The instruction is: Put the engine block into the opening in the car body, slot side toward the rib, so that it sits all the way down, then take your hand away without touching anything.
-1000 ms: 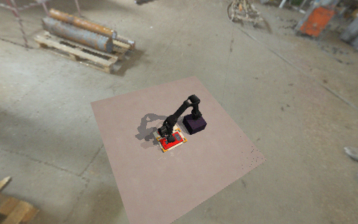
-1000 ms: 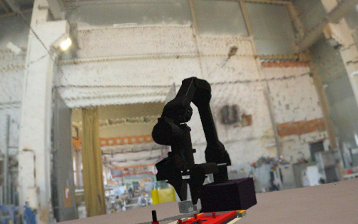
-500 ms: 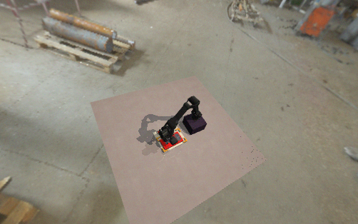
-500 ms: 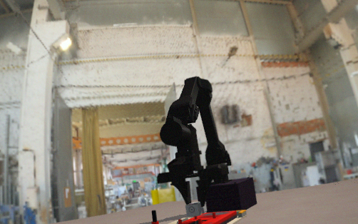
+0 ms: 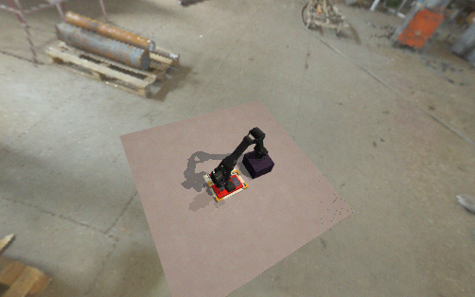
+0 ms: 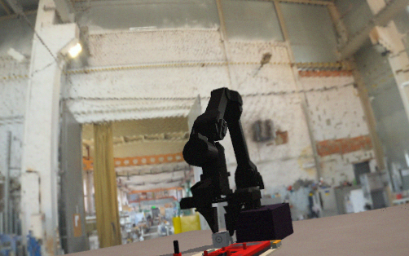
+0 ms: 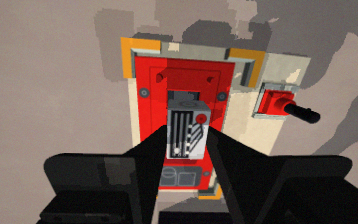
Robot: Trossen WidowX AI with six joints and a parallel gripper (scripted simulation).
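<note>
My gripper tip is 1 cm above the engine block.
</note>
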